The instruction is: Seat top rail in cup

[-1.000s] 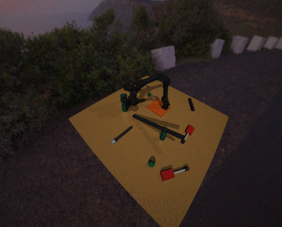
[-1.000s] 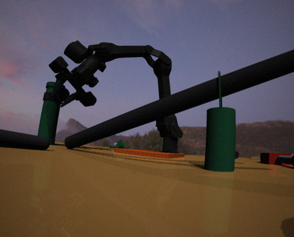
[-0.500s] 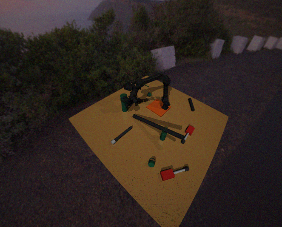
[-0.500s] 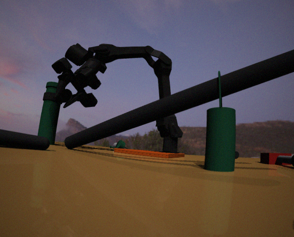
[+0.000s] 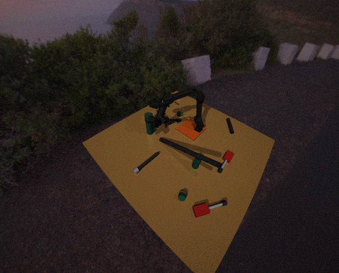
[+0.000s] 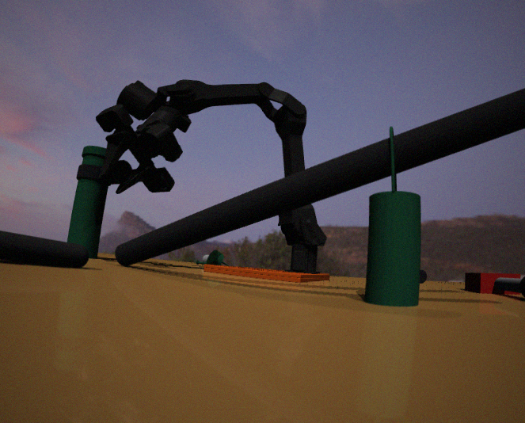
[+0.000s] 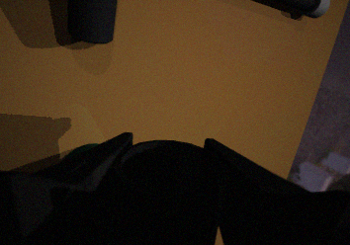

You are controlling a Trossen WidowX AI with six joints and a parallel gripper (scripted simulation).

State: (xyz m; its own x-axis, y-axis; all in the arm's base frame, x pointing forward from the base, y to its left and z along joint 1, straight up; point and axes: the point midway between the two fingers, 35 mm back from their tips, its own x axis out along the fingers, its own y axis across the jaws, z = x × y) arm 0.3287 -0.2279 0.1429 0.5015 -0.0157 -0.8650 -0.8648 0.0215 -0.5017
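Right now my gripper tip is 2 cm past the rail-end cup, 2 cm to the left of it and 3 cm below it. The rest, counted from my gripper tip: green line post (42 cm to the left, 2 cm below); short dark tube (62 cm behind, 45 cm to the left, 11 cm below).
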